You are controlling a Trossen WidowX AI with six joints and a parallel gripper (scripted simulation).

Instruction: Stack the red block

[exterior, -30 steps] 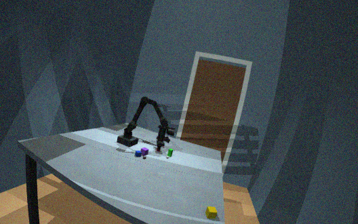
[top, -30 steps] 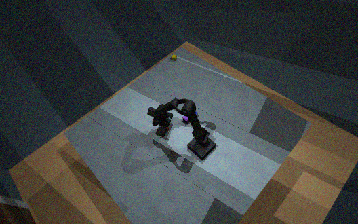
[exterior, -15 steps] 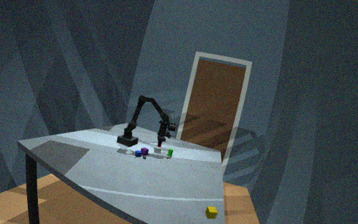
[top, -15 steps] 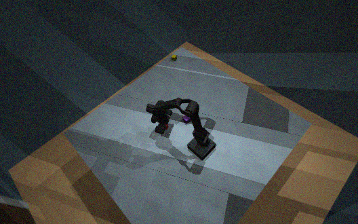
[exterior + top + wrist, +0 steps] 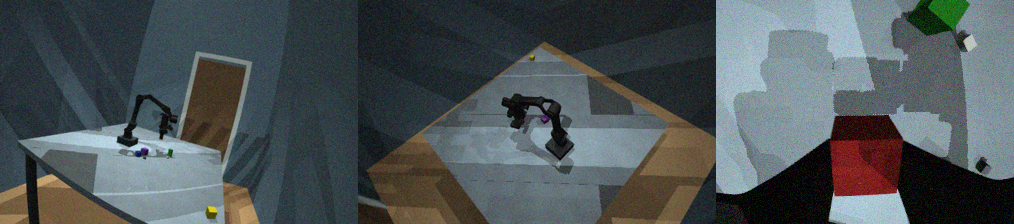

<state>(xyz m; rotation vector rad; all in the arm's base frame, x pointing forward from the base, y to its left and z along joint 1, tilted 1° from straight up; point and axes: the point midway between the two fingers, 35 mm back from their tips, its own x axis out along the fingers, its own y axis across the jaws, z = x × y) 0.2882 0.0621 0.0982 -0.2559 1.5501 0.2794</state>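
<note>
My gripper tip is now 110 mm short of the small white block, 110 mm above it and 100 mm to the left of it. The rest, counted from my gripper tip: red block 10 mm above; then blue block 220 mm to the right, 100 mm below, 100 mm behind; then purple block 160 mm to the right, 100 mm below, 70 mm behind.
</note>
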